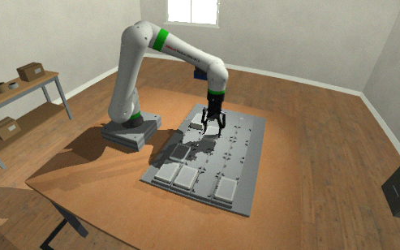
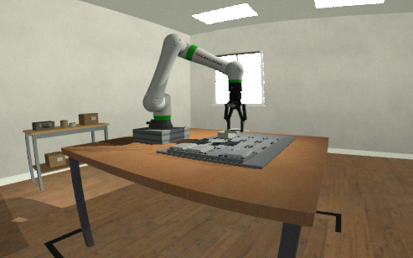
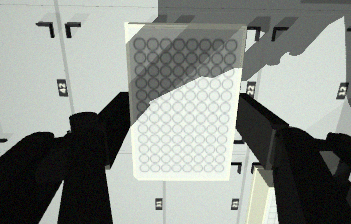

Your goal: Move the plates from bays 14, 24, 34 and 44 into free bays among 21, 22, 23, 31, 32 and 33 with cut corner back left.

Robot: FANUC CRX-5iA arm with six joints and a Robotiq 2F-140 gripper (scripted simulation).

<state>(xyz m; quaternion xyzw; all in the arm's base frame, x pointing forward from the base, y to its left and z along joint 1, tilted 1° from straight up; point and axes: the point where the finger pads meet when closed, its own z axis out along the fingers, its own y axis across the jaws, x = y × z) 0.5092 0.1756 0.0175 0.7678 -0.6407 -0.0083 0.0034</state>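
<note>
My hand is 17 cm past the sealed deep-well block, 14 cm to the right of it and 8 cm above it. The rest, counted from my hand: bay label 43: 16 cm ahead, 14 cm to the right, 10 cm below; sealed 96-well plate: 11 cm behind, 19 cm to the right, 9 cm below.
</note>
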